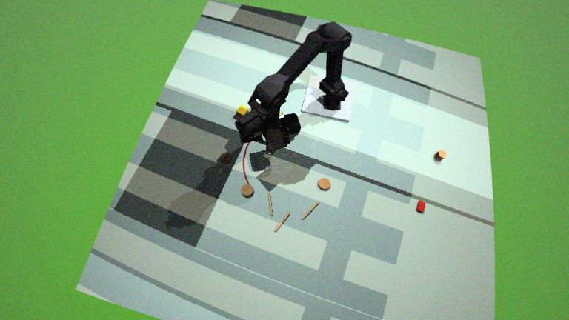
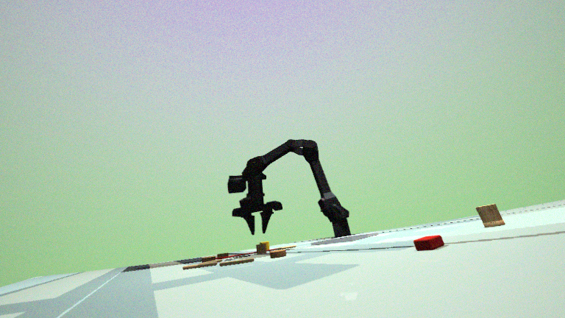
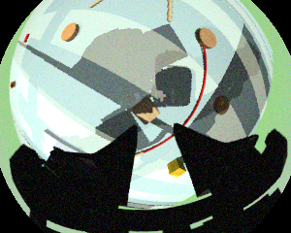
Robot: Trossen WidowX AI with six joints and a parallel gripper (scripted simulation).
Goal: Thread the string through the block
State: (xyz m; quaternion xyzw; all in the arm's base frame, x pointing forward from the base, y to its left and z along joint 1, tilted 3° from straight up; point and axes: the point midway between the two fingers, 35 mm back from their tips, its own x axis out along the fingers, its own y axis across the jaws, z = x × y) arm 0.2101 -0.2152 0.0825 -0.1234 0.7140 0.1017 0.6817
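My gripper tip is 1 cm to the right of the wooden block and 5 cm above it. From my gripper tip the other things lie so: yellow cube (13 cm behind, 11 cm to the right, 5 cm below); then round wooden button (16 cm ahead, 6 cm to the right, 6 cm below); then thin wooden stick (11 cm behind, 6 cm below).
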